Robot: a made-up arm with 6 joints.
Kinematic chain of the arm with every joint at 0, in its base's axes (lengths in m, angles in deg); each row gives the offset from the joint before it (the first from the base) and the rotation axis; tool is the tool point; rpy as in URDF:
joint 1: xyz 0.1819 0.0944 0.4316 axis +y
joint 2: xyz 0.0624 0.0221 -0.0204 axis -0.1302 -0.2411 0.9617
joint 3: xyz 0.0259 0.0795 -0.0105 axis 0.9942 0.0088 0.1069
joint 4: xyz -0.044 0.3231 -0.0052 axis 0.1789 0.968 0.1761
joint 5: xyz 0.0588 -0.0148 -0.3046 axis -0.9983 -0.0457 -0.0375
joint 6: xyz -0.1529 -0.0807 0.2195 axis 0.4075 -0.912 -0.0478
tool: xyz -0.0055 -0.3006 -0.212 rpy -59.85 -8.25 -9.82
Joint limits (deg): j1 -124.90..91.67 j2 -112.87..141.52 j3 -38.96..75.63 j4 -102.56..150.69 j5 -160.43..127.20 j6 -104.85..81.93
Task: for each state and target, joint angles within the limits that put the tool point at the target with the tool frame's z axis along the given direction. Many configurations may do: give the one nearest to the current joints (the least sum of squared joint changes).
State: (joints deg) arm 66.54 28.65 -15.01 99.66 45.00 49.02
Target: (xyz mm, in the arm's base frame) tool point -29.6 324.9 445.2 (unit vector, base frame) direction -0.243 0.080 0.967
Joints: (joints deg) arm 43.44 43.16 11.92 88.62 72.84 48.38
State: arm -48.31 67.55 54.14 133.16 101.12 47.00
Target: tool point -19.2 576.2 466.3 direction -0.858 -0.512 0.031
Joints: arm -44.77 14.41 20.53 127.06 126.10 41.37
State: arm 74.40 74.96 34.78 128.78 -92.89 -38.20
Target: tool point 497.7 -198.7 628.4 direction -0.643 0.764 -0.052
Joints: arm 86.93 44.68 0.19 143.99 -62.83 -46.02
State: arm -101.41 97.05 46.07 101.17 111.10 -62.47
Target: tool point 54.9 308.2 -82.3 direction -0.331 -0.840 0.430
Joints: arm -109.70 91.13 41.32 141.54 93.96 -74.86
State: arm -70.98 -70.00 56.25 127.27 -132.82 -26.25
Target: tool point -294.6 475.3 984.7 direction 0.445 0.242 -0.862
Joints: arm -74.69 -72.79 22.22 109.16 -160.43 -3.64
